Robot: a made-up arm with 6 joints. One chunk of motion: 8 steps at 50 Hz.
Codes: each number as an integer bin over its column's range. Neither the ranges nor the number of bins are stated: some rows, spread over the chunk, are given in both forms.
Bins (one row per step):
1: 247 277 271 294 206 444
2: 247 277 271 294 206 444
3: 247 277 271 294 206 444
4: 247 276 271 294 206 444
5: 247 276 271 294 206 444
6: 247 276 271 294 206 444
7: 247 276 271 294 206 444
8: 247 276 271 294 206 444
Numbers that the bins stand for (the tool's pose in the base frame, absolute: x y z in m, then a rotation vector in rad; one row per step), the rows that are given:
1: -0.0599 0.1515 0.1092 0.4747 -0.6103 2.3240
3: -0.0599 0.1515 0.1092 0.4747 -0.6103 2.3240
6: -0.0599 0.1444 0.1092 0.4747 -0.6103 2.3240
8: -0.0599 0.1444 0.1092 0.4747 -0.6103 2.3240
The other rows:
2: -0.0599 0.1515 0.1092 0.4747 -0.6103 2.3240
4: -0.0599 0.1444 0.1092 0.4747 -0.6103 2.3240
5: -0.0599 0.1444 0.1092 0.4747 -0.6103 2.3240
7: -0.0599 0.1444 0.1092 0.4747 -0.6103 2.3240

